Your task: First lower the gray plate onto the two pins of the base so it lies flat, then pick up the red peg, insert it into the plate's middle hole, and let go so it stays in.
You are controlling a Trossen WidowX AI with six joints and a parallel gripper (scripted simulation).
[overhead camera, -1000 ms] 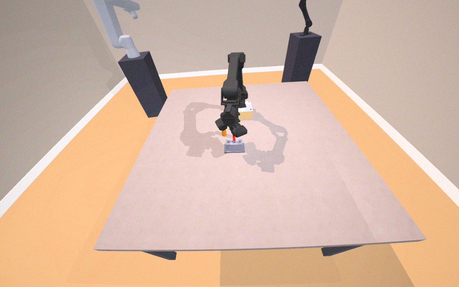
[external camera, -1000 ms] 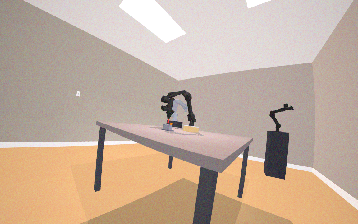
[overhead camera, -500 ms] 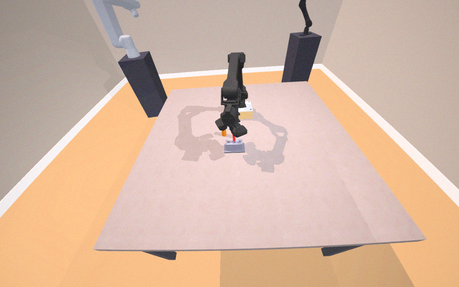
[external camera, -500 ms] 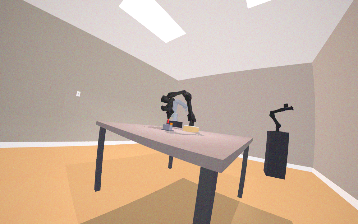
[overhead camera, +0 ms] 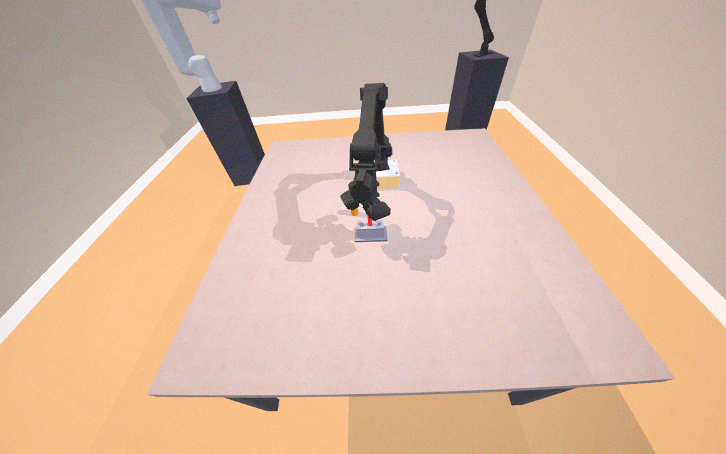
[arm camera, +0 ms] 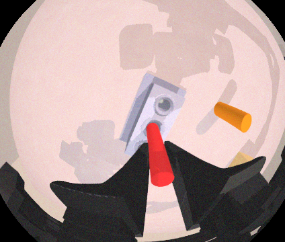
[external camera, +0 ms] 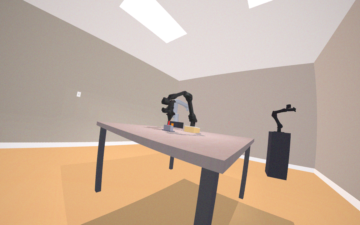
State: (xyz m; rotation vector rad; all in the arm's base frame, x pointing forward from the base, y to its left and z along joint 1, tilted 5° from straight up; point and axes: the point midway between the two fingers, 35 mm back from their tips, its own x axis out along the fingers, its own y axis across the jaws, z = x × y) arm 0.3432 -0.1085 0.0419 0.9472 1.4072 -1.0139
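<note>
Right now my gripper tip is right at the red peg. Also, from my gripper tip: orange cylinder (130 mm behind, 40 mm to the right, 60 mm below); gray plate (50 mm below); base (90 mm below).
</note>
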